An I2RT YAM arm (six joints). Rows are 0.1 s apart.
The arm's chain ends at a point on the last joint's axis. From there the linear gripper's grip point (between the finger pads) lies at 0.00 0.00 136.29 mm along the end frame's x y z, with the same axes.
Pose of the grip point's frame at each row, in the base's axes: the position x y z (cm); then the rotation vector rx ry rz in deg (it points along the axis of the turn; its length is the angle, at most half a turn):
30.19 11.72 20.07 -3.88 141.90 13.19
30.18 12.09 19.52 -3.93 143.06 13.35
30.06 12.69 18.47 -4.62 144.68 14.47
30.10 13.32 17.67 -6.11 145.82 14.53
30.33 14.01 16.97 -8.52 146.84 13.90
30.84 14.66 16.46 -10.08 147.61 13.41
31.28 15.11 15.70 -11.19 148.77 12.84
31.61 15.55 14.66 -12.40 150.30 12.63
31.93 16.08 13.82 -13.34 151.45 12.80
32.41 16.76 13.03 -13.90 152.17 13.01
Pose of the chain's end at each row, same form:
22.01 9.24 30.68 -3.88 141.90 13.19
22.22 9.59 30.30 -3.93 143.06 13.35
22.46 9.99 29.45 -4.62 144.68 14.47
22.76 10.54 28.81 -6.11 145.82 14.53
23.24 11.24 28.27 -8.52 146.84 13.90
23.93 11.91 27.88 -10.08 147.61 13.41
24.62 12.43 27.29 -11.19 148.77 12.84
25.29 12.89 26.44 -12.40 150.30 12.63
25.89 13.39 25.74 -13.34 151.45 12.80
26.54 14.03 25.03 -13.90 152.17 13.01

